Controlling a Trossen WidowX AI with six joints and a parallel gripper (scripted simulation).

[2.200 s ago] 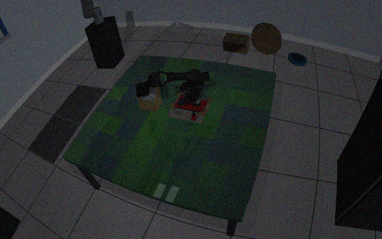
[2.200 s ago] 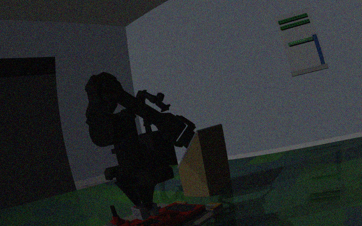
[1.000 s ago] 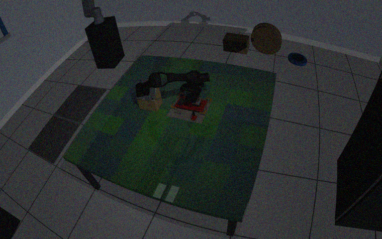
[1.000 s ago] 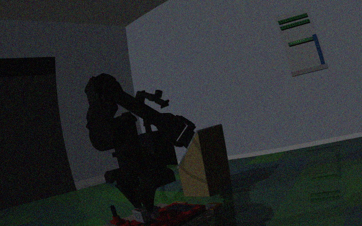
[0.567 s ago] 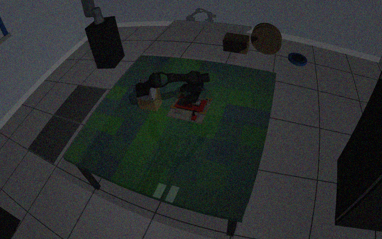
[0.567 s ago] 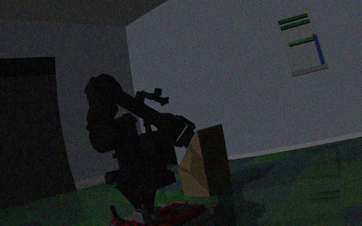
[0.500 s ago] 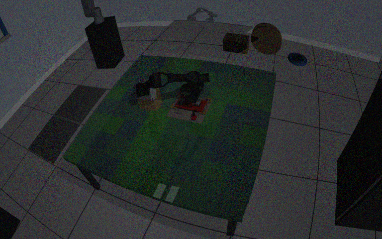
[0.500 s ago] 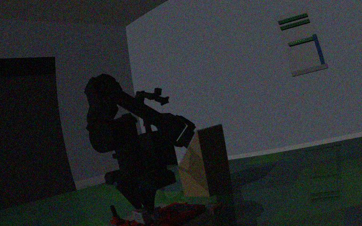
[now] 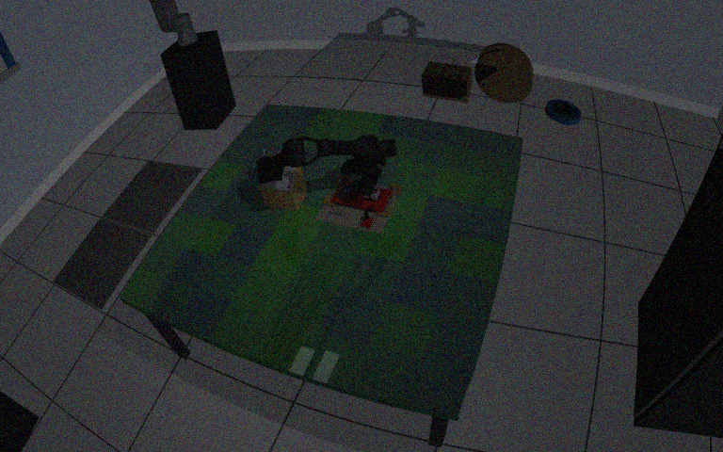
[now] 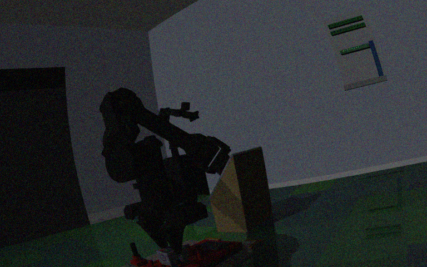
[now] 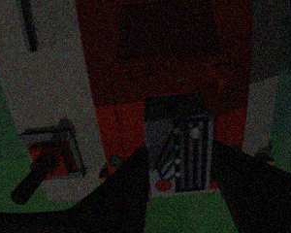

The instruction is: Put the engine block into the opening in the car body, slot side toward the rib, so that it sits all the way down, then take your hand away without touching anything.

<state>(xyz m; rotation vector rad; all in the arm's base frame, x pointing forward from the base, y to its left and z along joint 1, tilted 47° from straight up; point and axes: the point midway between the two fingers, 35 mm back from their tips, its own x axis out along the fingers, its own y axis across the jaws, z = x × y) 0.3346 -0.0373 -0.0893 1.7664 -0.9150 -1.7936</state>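
Right now the pale plate is 40 mm behind my gripper tip, 10 mm to the right of it and 40 mm below it. From my gripper tip the other things lie so: engine block 10 mm below.
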